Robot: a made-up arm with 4 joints. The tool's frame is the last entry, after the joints.
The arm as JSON. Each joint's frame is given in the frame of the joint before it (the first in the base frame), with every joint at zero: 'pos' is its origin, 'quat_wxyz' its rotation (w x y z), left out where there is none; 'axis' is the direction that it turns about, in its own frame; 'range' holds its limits. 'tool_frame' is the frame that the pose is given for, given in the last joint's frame.
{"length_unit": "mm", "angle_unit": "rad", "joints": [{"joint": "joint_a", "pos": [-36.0, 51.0, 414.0], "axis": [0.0, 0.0, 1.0], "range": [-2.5, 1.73]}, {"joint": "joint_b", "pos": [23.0, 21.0, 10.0], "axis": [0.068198, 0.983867, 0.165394], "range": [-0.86, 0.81]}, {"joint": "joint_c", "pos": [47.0, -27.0, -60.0], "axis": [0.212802, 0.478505, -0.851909], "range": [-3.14, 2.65]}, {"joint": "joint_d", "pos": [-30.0, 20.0, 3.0], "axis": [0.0, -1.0, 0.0], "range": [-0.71, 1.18]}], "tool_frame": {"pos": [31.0, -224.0, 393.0], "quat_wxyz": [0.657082, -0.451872, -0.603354, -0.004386]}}
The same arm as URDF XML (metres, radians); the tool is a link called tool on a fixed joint. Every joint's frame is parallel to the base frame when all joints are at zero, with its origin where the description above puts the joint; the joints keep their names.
<robot name="arm">
  <joint name="joint_a" type="revolute">
    <parent link="base_link"/>
    <child link="link1"/>
    <origin xyz="-0.036 0.051 0.414" rpy="0 0 0"/>
    <axis xyz="0 0 1"/>
    <limit lower="-2.5" upper="1.73"/>
  </joint>
  <joint name="joint_b" type="revolute">
    <parent link="link1"/>
    <child link="link2"/>
    <origin xyz="0.023 0.021 0.01" rpy="0 0 0"/>
    <axis xyz="0.068198 0.983867 0.165394"/>
    <limit lower="-0.86" upper="0.81"/>
  </joint>
  <joint name="joint_c" type="revolute">
    <parent link="link2"/>
    <child link="link3"/>
    <origin xyz="0.047 -0.027 -0.06" rpy="0 0 0"/>
    <axis xyz="0.212802 0.478505 -0.851909"/>
    <limit lower="-3.14" upper="2.65"/>
  </joint>
  <joint name="joint_d" type="revolute">
    <parent link="link3"/>
    <child link="link4"/>
    <origin xyz="-0.03 0.02 0.003" rpy="0 0 0"/>
    <axis xyz="0 -1 0"/>
    <limit lower="-0.71" upper="1.18"/>
  </joint>
  <joint name="tool_joint" type="fixed">
    <parent link="link4"/>
    <child link="tool"/>
    <origin xyz="0.031 -0.224 0.393" rpy="-1.7986 -0.9221 1.104"/>
  </joint>
  <link name="base_link"/>
  <link name="link1"/>
  <link name="link2"/>
  <link name="link3"/>
  <link name="link4"/>
  <link name="tool"/>
</robot>

